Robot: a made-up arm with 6 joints.
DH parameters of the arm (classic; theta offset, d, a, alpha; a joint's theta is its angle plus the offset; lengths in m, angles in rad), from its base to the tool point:
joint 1: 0 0.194 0 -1.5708
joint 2: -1.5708 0 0.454 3.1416
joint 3: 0 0 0 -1.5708
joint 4: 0 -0.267 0 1.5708
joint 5: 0 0.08 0 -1.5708
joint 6: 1.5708 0 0 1.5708
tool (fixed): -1.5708 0 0 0
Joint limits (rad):
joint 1: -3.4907..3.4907
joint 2: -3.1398..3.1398
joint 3: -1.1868..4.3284
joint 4: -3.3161..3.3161
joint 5: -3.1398..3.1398
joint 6: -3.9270..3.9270
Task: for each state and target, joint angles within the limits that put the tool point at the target. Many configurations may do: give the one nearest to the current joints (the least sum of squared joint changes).
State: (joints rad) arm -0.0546 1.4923 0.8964 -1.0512 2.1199 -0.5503
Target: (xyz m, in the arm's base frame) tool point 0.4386 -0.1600 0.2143
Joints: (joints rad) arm -0.2757 0.9171 0.0003 -1.1238 2.1199 -0.5503
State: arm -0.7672 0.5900 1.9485 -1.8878 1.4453 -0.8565
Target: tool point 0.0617 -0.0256 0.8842
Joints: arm -0.7975 0.3410 2.5195 -1.9054 1.4453 -0.8565
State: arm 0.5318 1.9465 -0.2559 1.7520 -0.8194 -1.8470
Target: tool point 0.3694 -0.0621 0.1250
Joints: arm -0.1746 1.0944 -0.8711 1.6084 -0.8194 -1.8470
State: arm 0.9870 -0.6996 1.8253 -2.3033 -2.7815 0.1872
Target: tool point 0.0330 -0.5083 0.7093
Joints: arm 1.7393 -0.6855 2.0359 -2.2903 -2.7815 0.1872
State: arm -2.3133 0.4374 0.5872 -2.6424 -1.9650 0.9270
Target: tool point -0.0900 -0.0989 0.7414
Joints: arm -2.7527 -0.2858 0.3424 -2.3707 -1.9650 0.9270
